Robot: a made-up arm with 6 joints. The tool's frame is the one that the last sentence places.
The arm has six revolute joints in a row. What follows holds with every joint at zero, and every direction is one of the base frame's. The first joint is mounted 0.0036 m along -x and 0.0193 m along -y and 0.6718 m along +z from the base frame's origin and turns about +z. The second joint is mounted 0.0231 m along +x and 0.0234 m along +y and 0.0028 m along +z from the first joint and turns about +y. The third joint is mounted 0.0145 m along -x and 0.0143 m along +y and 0.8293 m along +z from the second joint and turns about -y. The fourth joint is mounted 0.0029 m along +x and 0.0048 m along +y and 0.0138 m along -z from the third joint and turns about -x. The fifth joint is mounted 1.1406 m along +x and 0.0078 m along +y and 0.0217 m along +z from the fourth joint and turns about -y. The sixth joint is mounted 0.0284 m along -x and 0.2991 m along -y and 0.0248 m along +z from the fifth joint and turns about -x. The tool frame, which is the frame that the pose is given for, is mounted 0.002 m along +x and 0.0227 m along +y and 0.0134 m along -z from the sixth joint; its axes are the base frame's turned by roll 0, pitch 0 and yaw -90 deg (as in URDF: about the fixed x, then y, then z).
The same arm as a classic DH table. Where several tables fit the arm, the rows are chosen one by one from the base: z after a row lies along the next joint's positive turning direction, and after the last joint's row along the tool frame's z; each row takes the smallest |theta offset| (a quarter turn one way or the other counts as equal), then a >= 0, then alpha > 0; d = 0 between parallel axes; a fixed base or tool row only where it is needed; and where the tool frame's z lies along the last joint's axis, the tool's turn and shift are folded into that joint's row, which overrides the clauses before.
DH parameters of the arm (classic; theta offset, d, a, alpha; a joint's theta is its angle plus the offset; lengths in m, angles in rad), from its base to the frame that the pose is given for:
base (fixed): 1.3864 0 -0.0196 0
joint 1: -1.3864 0.6746 0.0231 -1.5708
joint 2: 1.5533 0 -0.8294 3.1416
joint 3: -0.0175 -0.0425 0.0138 1.5708
joint 4: 0 -1.1435 -0.0217 -1.5708
joint 5: 0 0.2913 -0.0248 1.5708
joint 6: -1.5708 0.0264 0.0227 1.5708
tool (fixed): 3.1416 -0.0134 0 0

